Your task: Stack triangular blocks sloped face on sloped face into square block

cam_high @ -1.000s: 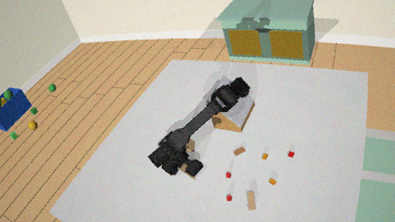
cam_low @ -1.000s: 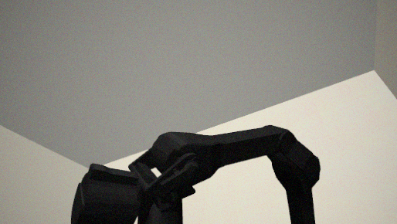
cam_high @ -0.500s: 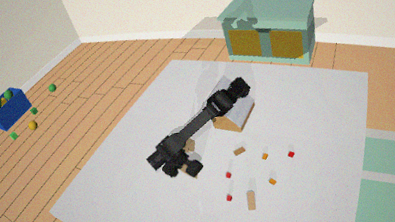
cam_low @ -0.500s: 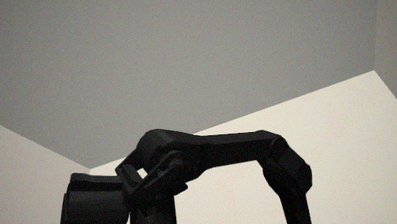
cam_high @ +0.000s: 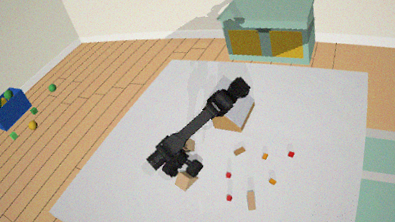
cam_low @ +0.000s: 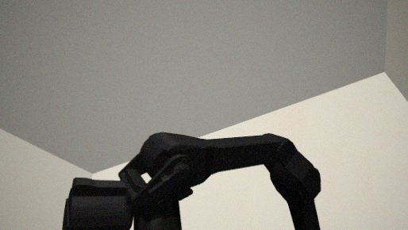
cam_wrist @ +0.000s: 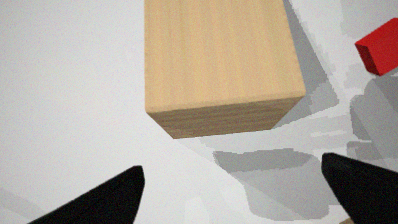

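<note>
My gripper tip is now 40 mm short of the wooden triangular block, 20 mm above it and 10 mm to the left of it.
</note>
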